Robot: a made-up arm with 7 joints. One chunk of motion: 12 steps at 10 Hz.
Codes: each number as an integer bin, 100 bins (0 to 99) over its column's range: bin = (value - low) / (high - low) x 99, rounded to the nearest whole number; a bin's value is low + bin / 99 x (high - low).
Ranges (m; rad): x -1..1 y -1..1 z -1..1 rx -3.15..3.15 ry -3.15..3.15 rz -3.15..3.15
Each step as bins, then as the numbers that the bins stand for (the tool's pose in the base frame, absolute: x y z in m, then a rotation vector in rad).
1 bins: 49 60 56 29 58 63
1 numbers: -0.0101 0.2121 0.1313 -1.3045 0.5409 0.8591
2 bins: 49 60 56 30 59 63
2 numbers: -0.0101 0.2121 0.1313 -1.2409 0.6045 0.8591
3 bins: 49 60 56 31 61 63
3 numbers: -0.0101 0.2121 0.1313 -1.1773 0.7318 0.8591
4 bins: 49 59 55 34 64 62
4 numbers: -0.0101 0.1919 0.1111 -0.9864 0.9227 0.7955
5 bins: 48 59 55 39 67 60
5 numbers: -0.0303 0.1919 0.1111 -0.6682 1.1136 0.6682
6 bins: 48 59 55 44 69 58
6 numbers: -0.0303 0.1919 0.1111 -0.3500 1.2409 0.5409
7 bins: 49 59 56 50 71 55
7 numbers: -0.0101 0.1919 0.1313 0.0318 1.3682 0.3500
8 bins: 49 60 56 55 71 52
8 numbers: -0.0101 0.2121 0.1313 0.3500 1.3682 0.1591
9 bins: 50 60 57 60 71 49
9 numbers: 0.0101 0.2121 0.1515 0.6682 1.3682 -0.0318
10 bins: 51 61 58 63 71 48
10 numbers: 0.0303 0.2323 0.1717 0.8591 1.3682 -0.0955
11 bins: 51 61 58 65 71 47
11 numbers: 0.0303 0.2323 0.1717 0.9864 1.3682 -0.1591
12 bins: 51 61 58 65 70 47
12 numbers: 0.0303 0.2323 0.1717 0.9864 1.3045 -0.1591
